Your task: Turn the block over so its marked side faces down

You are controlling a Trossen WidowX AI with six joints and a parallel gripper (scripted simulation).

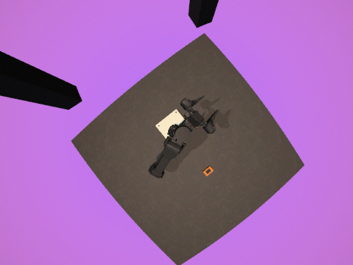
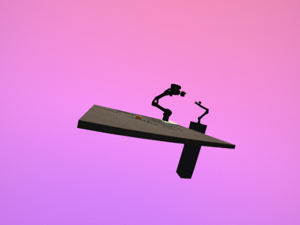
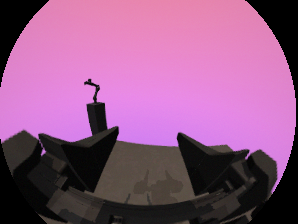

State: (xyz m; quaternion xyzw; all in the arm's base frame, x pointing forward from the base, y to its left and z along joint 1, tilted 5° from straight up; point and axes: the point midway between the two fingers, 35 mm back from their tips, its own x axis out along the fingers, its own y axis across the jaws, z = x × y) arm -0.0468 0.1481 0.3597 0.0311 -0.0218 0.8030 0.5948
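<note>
Now: gripper tip 380 mm short of the orange block, 120 mm to the left of it and 370 mm above it.
</note>
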